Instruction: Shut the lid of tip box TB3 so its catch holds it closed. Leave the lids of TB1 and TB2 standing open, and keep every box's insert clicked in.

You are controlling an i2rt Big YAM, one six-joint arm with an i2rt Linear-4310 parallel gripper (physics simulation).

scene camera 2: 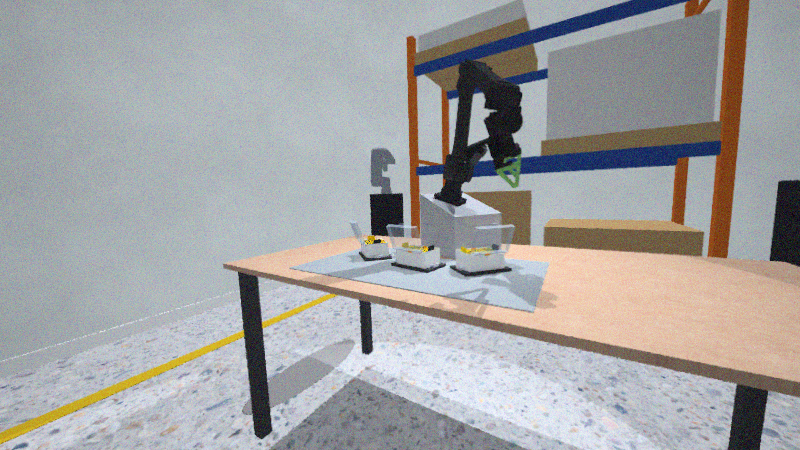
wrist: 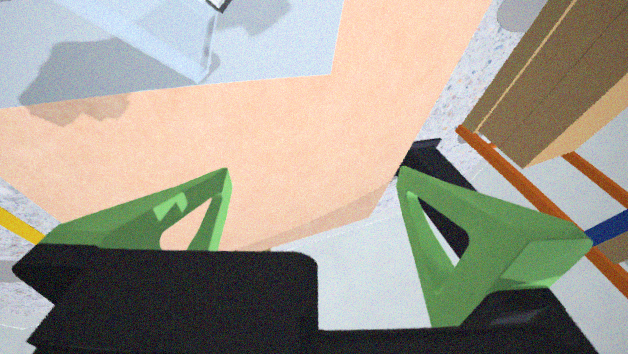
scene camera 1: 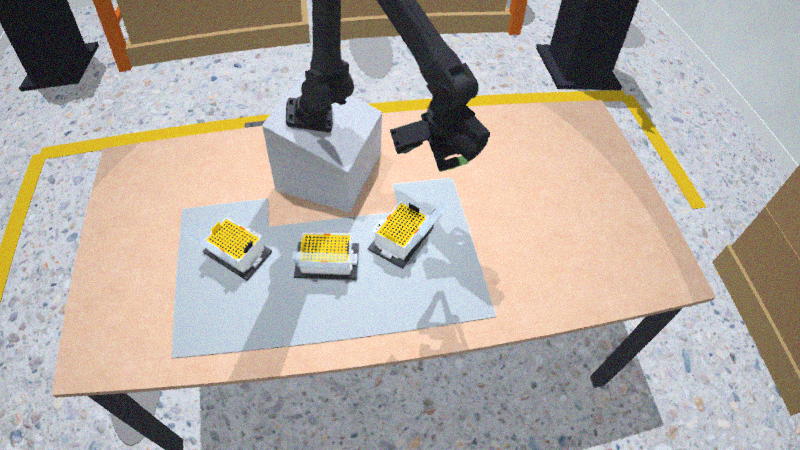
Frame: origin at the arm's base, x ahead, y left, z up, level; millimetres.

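Seen in the pictures: gripper, between the fingertips: [scene camera 2: 516, 181] [wrist: 314, 176] [scene camera 1: 445, 149]; arm's base, origin of its link: [scene camera 2: 449, 200] [scene camera 1: 308, 116].
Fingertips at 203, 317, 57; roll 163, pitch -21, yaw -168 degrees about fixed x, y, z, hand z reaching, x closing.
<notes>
Pixels of each thing's middle, then the offset from my fingertips to it, as dx, dy, dz. "pt": a spot on its surface instead. Level surfaces: height alone.
- left box, middle of its body: [scene camera 1: 237, 241] [scene camera 2: 377, 247] +49, -515, -237
- middle box, a spot on its surface: [scene camera 1: 326, 264] pt +178, -284, -169
- right box, middle of its body: [scene camera 1: 397, 228] [scene camera 2: 477, 258] +38, -104, -237
- left lid, a spot on its surface: [scene camera 2: 356, 230] pt +157, -519, -154
- middle lid, a spot on its surface: [scene camera 2: 401, 232] pt +185, -294, -145
- right lid, a spot on its surface: [scene camera 2: 499, 236] pt +83, -24, -155
- clear lid, a spot on its surface: [wrist: 187, 50] pt +57, -5, -153
- blue-grey mat, height of its surface: dz -269
- wooden table, height of its surface: dz -273
Three white tip boxes with yellow inserts stand on dark bases: left box [scene camera 1: 232, 240] [scene camera 2: 374, 249], middle box [scene camera 1: 326, 264] [scene camera 2: 417, 258], right box [scene camera 1: 400, 226] [scene camera 2: 480, 261]. Their labels cannot be read. In scene camera 2, the left lid [scene camera 2: 356, 230], middle lid [scene camera 2: 401, 232] and right lid [scene camera 2: 499, 236] stand open, clear and raised. The inserts look seated; their clicks cannot be judged. My gripper [scene camera 1: 454, 163] [scene camera 2: 509, 171] [wrist: 314, 176] is open and empty, high above the table, behind and to the right of the right box. A clear lid [wrist: 187, 50] shows at the wrist view's upper left.
A blue-grey mat [scene camera 1: 223, 330] [scene camera 2: 520, 296] [wrist: 280, 45] lies under the boxes on the wooden table [scene camera 1: 587, 223] [scene camera 2: 643, 296] [wrist: 280, 135]. The arm's pale pedestal [scene camera 1: 318, 173] [scene camera 2: 475, 229] stands behind the middle box. Orange-and-blue shelving [scene camera 2: 730, 128] stands behind the table.
</notes>
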